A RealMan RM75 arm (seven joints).
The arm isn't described. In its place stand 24 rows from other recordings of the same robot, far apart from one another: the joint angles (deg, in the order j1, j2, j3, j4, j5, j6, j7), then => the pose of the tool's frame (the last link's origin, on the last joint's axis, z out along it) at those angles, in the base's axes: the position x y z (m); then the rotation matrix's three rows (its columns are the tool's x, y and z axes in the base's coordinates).
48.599, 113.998, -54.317, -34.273, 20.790, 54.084, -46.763 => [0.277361 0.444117 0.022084], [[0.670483 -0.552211 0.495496], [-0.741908 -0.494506 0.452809], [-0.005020 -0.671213 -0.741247]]
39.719, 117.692, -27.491, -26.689, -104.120, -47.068, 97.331 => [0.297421 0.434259 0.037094], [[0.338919 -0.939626 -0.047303], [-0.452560 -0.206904 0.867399], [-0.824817 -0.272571 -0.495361]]
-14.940, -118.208, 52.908, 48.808, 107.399, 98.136, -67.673 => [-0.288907 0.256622 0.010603], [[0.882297 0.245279 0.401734], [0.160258 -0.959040 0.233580], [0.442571 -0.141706 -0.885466]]
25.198, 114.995, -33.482, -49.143, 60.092, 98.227, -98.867 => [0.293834 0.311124 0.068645], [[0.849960 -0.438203 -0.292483], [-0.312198 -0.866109 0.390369], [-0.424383 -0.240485 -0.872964]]
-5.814, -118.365, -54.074, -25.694, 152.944, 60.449, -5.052 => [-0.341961 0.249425 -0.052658], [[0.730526 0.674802 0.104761], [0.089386 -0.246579 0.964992], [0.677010 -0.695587 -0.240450]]
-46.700, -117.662, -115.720, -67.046, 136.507, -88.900, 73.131 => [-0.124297 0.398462 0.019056], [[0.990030 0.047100 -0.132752], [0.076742 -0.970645 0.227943], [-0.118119 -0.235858 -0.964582]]
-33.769, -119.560, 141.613, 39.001, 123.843, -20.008, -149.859 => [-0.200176 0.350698 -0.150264], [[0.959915 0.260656 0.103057], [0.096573 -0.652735 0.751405], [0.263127 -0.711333 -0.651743]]
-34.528, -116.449, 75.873, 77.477, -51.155, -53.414, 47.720 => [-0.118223 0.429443 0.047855], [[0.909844 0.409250 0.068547], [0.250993 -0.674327 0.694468], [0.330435 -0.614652 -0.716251]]
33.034, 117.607, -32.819, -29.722, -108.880, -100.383, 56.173 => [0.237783 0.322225 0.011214], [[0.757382 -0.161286 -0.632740], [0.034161 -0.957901 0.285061], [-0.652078 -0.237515 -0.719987]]
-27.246, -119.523, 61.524, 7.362, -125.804, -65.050, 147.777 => [-0.312931 0.327126 -0.048313], [[0.742525 0.606210 0.284897], [0.137141 -0.553915 0.821201], [0.655629 -0.570691 -0.494432]]
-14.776, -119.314, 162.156, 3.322, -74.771, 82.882, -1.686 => [-0.365512 0.248196 -0.000357], [[0.819281 0.555176 0.143382], [-0.107739 -0.096554 0.989479], [0.563180 -0.826109 -0.019291]]
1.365, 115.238, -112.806, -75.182, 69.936, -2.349, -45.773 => [0.249563 0.324028 -0.021915], [[0.685699 -0.726020 0.052078], [-0.331785 -0.248072 0.910153], [-0.647870 -0.641370 -0.410985]]
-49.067, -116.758, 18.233, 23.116, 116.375, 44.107, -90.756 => [-0.259492 0.468587 0.032135], [[0.518228 0.853909 0.047729], [0.431114 -0.309022 0.847730], [0.738634 -0.418741 -0.528277]]
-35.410, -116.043, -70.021, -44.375, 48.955, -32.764, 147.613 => [-0.147632 0.389495 -0.092025], [[0.911976 -0.197035 0.359829], [-0.376663 -0.749709 0.544115], [0.162558 -0.631754 -0.757932]]
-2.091, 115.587, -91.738, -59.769, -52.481, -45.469, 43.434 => [0.294986 0.286991 0.004032], [[0.895095 -0.372459 -0.245112], [-0.016576 -0.577147 0.816472], [-0.445568 -0.726757 -0.522775]]
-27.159, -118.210, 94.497, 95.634, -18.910, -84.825, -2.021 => [-0.156792 0.339909 0.008929], [[0.590093 0.621345 -0.515481], [0.804470 -0.398785 0.440226], [0.067966 -0.674463 -0.735174]]
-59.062, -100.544, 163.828, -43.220, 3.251, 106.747, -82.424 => [-0.250304 0.394825 0.166019], [[0.864089 0.502653 0.026269], [0.465318 -0.817627 0.339066], [0.191910 -0.280760 -0.940396]]
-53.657, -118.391, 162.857, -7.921, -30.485, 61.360, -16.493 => [-0.206166 0.418131 -0.061497], [[0.929755 -0.114321 0.349982], [-0.311438 -0.751201 0.581982], [0.196374 -0.650098 -0.734037]]
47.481, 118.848, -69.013, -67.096, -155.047, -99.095, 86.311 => [0.161000 0.376333 0.013838], [[0.823327 0.273644 0.497244], [0.270233 -0.959420 0.080543], [0.499105 0.068059 -0.863864]]
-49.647, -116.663, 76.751, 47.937, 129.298, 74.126, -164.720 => [-0.148131 0.402264 -0.045933], [[0.415608 0.894328 -0.165675], [0.906916 -0.393637 0.150179], [0.069093 -0.212669 -0.974678]]
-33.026, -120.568, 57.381, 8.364, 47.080, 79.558, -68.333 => [-0.245855 0.356845 -0.016337], [[0.106926 0.815346 0.569015], [0.223759 -0.577349 0.785239], [0.968761 0.043360 -0.244175]]
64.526, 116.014, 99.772, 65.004, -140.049, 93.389, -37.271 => [0.022474 0.395333 -0.013923], [[0.906894 -0.211668 0.364334], [-0.282836 -0.946723 0.154011], [0.312324 -0.242719 -0.918445]]
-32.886, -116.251, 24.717, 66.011, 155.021, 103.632, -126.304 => [-0.307736 0.317317 0.111217], [[0.415309 0.886385 -0.204550], [0.890463 -0.350149 0.290638], [0.185994 -0.302849 -0.934713]]
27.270, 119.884, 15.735, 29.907, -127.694, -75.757, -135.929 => [0.184920 0.274823 -0.109742], [[-0.074416 0.747704 -0.659849], [0.350739 0.639031 0.684559], [0.933512 -0.180492 -0.309803]]
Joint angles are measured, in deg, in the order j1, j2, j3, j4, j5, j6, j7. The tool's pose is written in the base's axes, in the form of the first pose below.
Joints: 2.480, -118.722, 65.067, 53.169, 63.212, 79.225, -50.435
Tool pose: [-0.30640 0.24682 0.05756], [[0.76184 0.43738 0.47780], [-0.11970 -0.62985 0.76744], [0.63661 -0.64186 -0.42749]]
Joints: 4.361, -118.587, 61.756, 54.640, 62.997, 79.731, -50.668
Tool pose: [-0.31627 0.23850 0.07553], [[0.77189 0.45172 0.44736], [-0.13080 -0.57578 0.80708], [0.62215 -0.68149 -0.38535]]
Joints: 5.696, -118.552, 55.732, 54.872, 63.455, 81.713, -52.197
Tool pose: [-0.33015 0.22638 0.09850], [[0.76947 0.48816 0.41186], [-0.13369 -0.50746 0.85124], [0.62454 -0.71006 -0.32521]]
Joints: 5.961, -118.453, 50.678, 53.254, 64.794, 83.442, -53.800
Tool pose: [-0.34364 0.21607 0.11061], [[0.75982 0.53045 0.37588], [-0.11330 -0.46128 0.87999], [0.64018 -0.71123 -0.29039]]
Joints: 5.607, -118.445, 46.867, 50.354, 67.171, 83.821, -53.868
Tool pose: [-0.35833 0.20878 0.11142], [[0.75880 0.56415 0.32550], [-0.07179 -0.42427 0.90269], [0.64735 -0.70833 -0.28143]]
